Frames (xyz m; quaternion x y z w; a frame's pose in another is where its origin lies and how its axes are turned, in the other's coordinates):
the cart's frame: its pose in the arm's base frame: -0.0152 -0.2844 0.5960 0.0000 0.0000 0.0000 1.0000
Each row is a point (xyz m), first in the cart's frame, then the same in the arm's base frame.
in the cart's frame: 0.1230 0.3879 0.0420
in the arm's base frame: 0.1078 0.1035 0.6380
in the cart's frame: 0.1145 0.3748 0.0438
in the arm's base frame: 0.0993 0.0904 0.6398
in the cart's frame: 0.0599 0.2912 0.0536
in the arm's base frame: 0.0447 0.0068 0.6496
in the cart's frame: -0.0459 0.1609 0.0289
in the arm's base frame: -0.0611 -0.1235 0.6249
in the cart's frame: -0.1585 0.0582 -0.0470
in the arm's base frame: -0.1737 -0.2262 0.5490
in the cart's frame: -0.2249 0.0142 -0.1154
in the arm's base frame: -0.2401 -0.2702 0.4806
